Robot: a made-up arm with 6 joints. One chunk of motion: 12 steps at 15 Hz.
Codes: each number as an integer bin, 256 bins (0 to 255) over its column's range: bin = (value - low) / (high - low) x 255, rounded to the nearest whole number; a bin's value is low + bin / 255 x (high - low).
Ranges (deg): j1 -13..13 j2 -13..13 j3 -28..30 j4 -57..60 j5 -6..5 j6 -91..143
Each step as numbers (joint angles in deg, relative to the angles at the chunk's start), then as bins.
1 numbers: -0.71 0.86 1.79 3.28 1.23 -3.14
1 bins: 121 136 131 131 168 96
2 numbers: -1.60 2.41 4.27 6.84 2.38 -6.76
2 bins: 112 151 142 139 194 92
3 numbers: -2.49 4.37 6.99 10.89 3.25 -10.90
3 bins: 103 170 154 148 214 87
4 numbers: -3.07 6.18 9.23 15.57 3.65 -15.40
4 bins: 97 188 164 158 224 82
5 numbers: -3.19 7.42 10.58 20.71 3.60 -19.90
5 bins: 96 200 170 169 223 77
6 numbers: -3.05 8.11 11.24 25.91 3.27 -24.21
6 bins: 98 207 173 181 215 73
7 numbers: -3.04 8.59 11.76 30.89 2.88 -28.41
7 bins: 98 212 175 192 206 68
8 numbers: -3.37 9.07 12.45 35.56 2.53 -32.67
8 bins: 94 216 178 202 198 64
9 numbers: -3.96 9.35 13.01 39.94 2.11 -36.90
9 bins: 89 219 180 211 188 59
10 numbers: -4.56 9.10 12.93 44.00 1.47 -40.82
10 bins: 83 217 180 220 173 55
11 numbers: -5.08 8.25 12.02 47.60 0.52 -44.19
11 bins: 78 208 176 228 151 51
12 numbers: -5.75 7.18 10.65 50.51 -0.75 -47.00
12 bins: 71 198 170 234 122 48
